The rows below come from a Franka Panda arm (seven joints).
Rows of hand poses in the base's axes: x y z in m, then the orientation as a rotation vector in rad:
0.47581 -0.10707 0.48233 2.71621 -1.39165 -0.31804
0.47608 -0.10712 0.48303 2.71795 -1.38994 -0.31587
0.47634 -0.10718 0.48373 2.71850 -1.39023 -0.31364
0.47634 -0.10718 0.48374 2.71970 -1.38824 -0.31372
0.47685 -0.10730 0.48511 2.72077 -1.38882 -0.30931
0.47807 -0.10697 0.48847 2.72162 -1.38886 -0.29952
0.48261 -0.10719 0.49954 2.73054 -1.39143 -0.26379
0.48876 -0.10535 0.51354 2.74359 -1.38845 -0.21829
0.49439 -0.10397 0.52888 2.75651 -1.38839 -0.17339
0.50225 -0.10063 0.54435 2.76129 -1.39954 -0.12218
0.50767 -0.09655 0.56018 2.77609 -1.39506 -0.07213
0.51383 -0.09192 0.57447 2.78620 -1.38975 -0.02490
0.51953 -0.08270 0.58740 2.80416 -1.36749 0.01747
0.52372 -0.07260 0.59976 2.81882 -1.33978 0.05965
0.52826 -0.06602 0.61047 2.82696 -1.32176 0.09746
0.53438 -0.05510 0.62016 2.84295 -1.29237 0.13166
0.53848 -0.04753 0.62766 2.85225 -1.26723 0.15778
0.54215 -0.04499 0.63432 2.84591 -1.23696 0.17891
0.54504 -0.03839 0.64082 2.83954 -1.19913 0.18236
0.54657 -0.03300 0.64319 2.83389 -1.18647 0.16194
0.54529 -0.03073 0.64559 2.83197 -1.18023 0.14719
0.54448 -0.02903 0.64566 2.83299 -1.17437 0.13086
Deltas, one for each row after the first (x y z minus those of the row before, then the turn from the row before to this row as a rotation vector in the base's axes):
0.00027 -0.00005 0.00070 -0.00002 -0.00157 0.00150
0.00026 -0.00006 0.00070 -0.00033 -0.00150 0.00001
0.00000 0.00000 0.00001 0.00033 -0.00006 0.00148
0.00051 -0.00012 0.00137 -0.00065 -0.00296 0.00001
0.00122 0.00033 0.00336 -0.00304 -0.00561 0.00047
0.00454 -0.00022 0.01107 -0.00543 -0.02376 0.00142
0.00615 0.00184 0.01400 -0.00708 -0.02981 0.00595
0.00563 0.00138 0.01534 -0.00529 -0.03024 0.00405
0.00786 0.00334 0.01547 -0.00917 -0.03284 -0.00458
0.00542 0.00408 0.01583 -0.00577 -0.03330 0.00720
0.00616 0.00463 0.01429 -0.00819 -0.02982 0.00634
0.00570 0.00922 0.01293 -0.00634 -0.02694 0.01824
0.00419 0.01010 0.01236 -0.01032 -0.02479 0.02038
0.00454 0.00658 0.01071 -0.01000 -0.02192 0.01291
0.00612 0.01092 0.00969 -0.00663 -0.02077 0.02168
0.00410 0.00757 0.00750 -0.00810 -0.01457 0.01720
0.00367 0.00254 0.00666 -0.02180 -0.00567 0.01539
0.00289 0.00660 0.00650 -0.02095 0.00620 0.01965
0.00153 0.00539 0.00237 -0.00559 0.01649 0.00513
-0.00128 0.00227 0.00240 -0.00098 0.01076 0.00269
-0.00081 0.00170 0.00007 0.00208 0.01073 0.00330

